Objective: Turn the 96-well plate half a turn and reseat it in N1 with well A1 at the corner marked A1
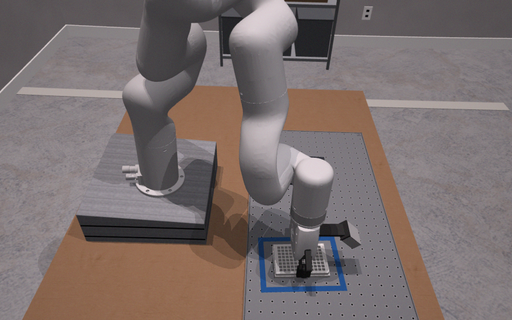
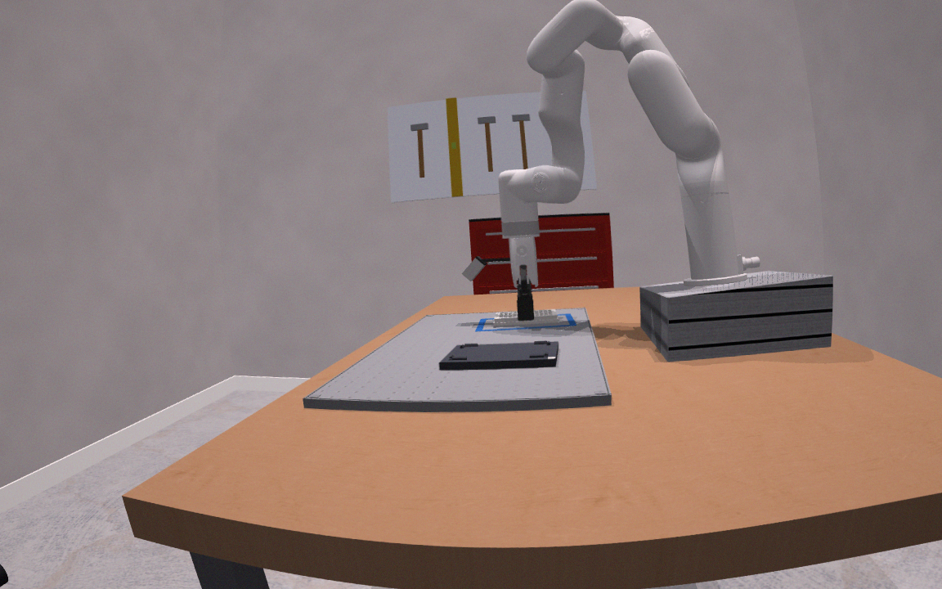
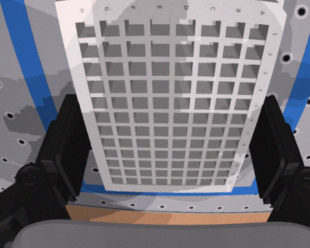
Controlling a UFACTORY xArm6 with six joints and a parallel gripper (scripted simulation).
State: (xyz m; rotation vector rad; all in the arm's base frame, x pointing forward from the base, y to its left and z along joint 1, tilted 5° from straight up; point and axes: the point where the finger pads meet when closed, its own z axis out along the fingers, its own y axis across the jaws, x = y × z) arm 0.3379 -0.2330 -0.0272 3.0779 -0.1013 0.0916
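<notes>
The white 96-well plate lies 1 cm below my hand. Round my hand: black plate nest N1: 6 cm ahead, 32 cm to the left, 2 cm below; small A1 label: 1 cm behind, 39 cm to the left, 1 cm below.
</notes>
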